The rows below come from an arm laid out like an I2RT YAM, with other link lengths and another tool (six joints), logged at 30 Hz.
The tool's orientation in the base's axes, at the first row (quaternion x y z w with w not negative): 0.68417 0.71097 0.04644 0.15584
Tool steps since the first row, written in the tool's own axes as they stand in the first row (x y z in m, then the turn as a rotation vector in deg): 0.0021 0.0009 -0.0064 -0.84 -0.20 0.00; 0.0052 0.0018 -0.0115 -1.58 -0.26 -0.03; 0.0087 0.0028 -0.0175 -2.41 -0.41 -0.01; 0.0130 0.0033 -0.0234 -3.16 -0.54 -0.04; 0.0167 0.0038 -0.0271 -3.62 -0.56 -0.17; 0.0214 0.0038 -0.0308 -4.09 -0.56 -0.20; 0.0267 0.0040 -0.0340 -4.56 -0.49 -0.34; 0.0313 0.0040 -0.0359 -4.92 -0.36 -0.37
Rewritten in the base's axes. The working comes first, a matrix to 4 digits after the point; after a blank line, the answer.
The tool's axes in the first row as the columns of a matrix, in the base's axes (used below as rounded here):
-0.0153 0.9584 0.2851
0.9873 0.0595 -0.1472
-0.1580 0.2793 -0.9471

-0.0010 0.0031 0.0060 -0.18 -0.84 0.08; -0.0016 0.0069 0.0106 -0.23 -1.57 0.21; -0.0024 0.0113 0.0160 -0.36 -2.40 0.28; -0.0037 0.0165 0.0210 -0.48 -3.15 0.39; -0.0043 0.0207 0.0241 -0.53 -3.58 0.58; -0.0055 0.0259 0.0269 -0.53 -4.04 0.68; -0.0063 0.0316 0.0291 -0.50 -4.48 0.91; -0.0069 0.0364 0.0302 -0.38 -4.82 1.03
